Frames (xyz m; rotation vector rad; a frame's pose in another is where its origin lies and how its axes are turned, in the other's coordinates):
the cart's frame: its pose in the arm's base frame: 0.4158 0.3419 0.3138 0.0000 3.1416 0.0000
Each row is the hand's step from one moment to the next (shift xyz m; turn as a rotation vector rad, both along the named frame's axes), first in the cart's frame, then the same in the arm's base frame.
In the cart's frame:
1: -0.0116 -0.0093 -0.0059 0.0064 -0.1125 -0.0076
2: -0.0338 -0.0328 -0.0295 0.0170 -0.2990 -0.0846
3: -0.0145 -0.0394 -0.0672 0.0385 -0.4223 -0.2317
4: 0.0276 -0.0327 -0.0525 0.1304 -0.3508 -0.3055
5: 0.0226 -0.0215 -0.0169 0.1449 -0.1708 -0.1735
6: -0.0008 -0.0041 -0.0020 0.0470 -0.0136 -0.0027
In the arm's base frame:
1: 0.0116 -0.0093 0.0059 -0.0064 -0.1125 0.0076
2: 0.0338 -0.0328 0.0295 -0.0170 -0.2990 0.0846
3: 0.0145 -0.0394 0.0672 -0.0385 -0.4223 0.2317
4: -0.0276 -0.0327 0.0525 -0.1304 -0.3508 0.3055
5: -0.0226 -0.0215 0.0169 -0.1449 -0.1708 0.1735
6: 0.0008 -0.0041 0.0020 -0.0470 -0.0136 0.0027

